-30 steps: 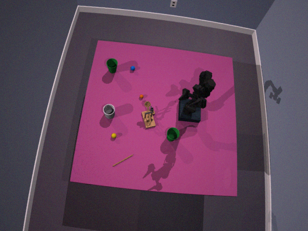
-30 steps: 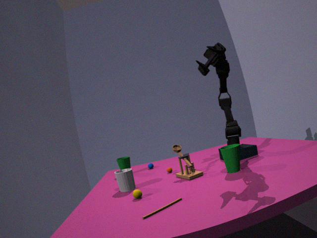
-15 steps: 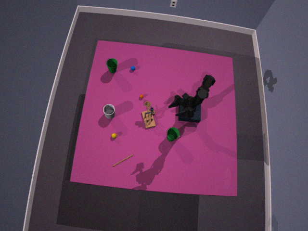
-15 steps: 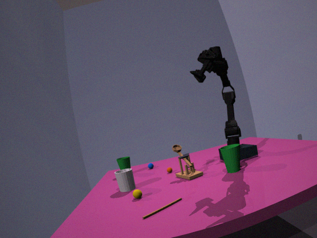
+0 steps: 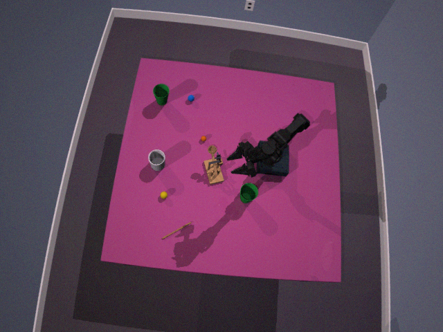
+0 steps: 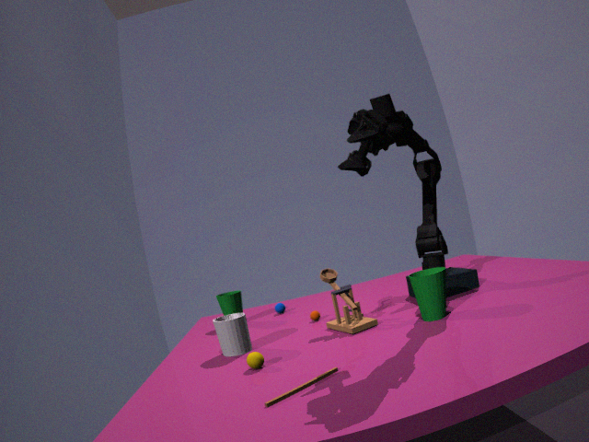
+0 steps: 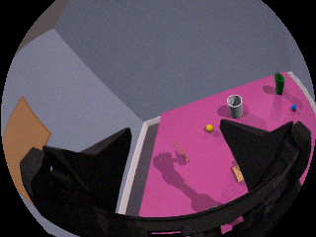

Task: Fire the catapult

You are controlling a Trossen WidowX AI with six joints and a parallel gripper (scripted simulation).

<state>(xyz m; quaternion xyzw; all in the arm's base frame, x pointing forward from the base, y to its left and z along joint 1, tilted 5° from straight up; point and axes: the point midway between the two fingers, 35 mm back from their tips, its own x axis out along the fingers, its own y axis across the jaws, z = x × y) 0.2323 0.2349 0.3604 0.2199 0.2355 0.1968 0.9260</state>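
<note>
Now: the wooden catapult 7 cm ahead of my gripper tip, 16 cm to the right of it and 36 cm below it. The rest, counted from my gripper tip: orange ball: 16 cm ahead, 31 cm to the right, 42 cm below; then yellow ball: 30 cm ahead, 8 cm to the left, 42 cm below; then thin wooden stick: 18 cm ahead, 25 cm to the left, 43 cm below.
</note>
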